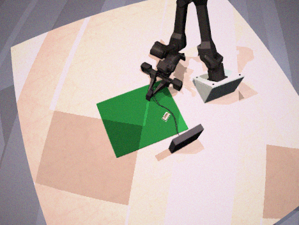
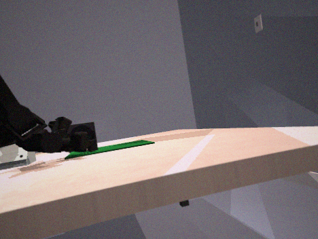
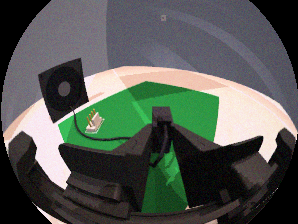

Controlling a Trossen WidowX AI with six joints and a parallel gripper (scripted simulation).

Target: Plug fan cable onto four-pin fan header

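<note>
Right now my gripper tip is 1 cm above the dark plug. The rest, counted from my gripper tip: green board: 8 cm ahead, 6 cm to the left, 5 cm below; then black fan: 1 cm behind, 23 cm to the left, 2 cm above.
</note>
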